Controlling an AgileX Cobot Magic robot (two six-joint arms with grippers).
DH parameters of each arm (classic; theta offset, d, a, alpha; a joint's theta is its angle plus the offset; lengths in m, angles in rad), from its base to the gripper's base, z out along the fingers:
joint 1: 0 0.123 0 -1.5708
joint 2: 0.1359 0 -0.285 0
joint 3: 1.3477 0 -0.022 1.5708
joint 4: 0 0.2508 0 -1.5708
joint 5: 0 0 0.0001 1.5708
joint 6: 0 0.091 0 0
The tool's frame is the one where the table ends.
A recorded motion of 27 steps. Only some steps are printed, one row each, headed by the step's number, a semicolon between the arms.
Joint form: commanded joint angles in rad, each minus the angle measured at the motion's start. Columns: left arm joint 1, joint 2, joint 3, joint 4, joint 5, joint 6; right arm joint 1, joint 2, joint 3, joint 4, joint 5, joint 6.
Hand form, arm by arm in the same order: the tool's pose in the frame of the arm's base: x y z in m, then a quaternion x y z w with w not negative. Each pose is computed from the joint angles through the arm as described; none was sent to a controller.
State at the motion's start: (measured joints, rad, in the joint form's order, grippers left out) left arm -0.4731 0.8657 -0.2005 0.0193 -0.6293 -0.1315; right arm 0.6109 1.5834 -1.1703 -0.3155 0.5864 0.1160
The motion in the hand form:
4: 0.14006 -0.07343 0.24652 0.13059 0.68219 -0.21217 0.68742; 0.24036 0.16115 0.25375 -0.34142 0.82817 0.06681 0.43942
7: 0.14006 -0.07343 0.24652 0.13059 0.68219 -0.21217 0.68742; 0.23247 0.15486 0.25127 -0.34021 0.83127 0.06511 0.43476
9: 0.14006 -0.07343 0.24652 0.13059 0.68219 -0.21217 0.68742; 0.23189 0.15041 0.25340 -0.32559 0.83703 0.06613 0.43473
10: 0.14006 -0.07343 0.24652 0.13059 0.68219 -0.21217 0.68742; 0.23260 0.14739 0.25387 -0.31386 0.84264 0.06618 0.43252
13: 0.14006 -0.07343 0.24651 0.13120 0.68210 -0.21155 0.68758; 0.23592 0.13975 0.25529 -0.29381 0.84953 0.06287 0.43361
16: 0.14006 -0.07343 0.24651 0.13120 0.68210 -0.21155 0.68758; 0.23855 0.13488 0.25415 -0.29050 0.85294 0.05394 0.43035
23: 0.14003 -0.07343 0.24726 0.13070 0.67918 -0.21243 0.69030; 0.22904 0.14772 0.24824 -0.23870 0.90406 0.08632 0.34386
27: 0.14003 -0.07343 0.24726 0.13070 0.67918 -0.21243 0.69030; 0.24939 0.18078 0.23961 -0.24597 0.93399 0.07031 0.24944
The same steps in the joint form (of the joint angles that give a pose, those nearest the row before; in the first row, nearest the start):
4: -0.0022 -0.0046 0.0061 0.0036 0.0145 0.0021; -0.0039 -0.1994 0.3641 0.0008 -0.4182 -0.0062
7: -0.0022 -0.0046 0.0061 0.0036 0.0145 0.0021; -0.0056 -0.2309 0.4004 0.0009 -0.4117 -0.0038
9: -0.0022 -0.0046 0.0061 0.0036 0.0145 0.0021; -0.0166 -0.2449 0.4037 0.0009 -0.4007 0.0180
10: -0.0022 -0.0046 0.0061 0.0036 0.0145 0.0021; -0.0261 -0.2489 0.4037 0.0007 -0.3913 0.0357
13: -0.0022 -0.0046 0.0061 0.0036 0.0146 0.0039; -0.0555 -0.2555 0.4038 0.0008 -0.3858 0.0522
16: -0.0022 -0.0046 0.0061 0.0036 0.0146 0.0039; -0.0746 -0.2533 0.4037 -0.0033 -0.3772 0.0448
23: -0.0022 -0.0046 0.0061 0.0036 0.0064 0.0039; -0.0185 -0.2272 0.3573 0.1634 -0.1904 0.0785
27: -0.0022 -0.0046 0.0061 0.0036 0.0064 0.0039; 0.0328 -0.0536 0.1734 0.2175 0.0193 0.0784

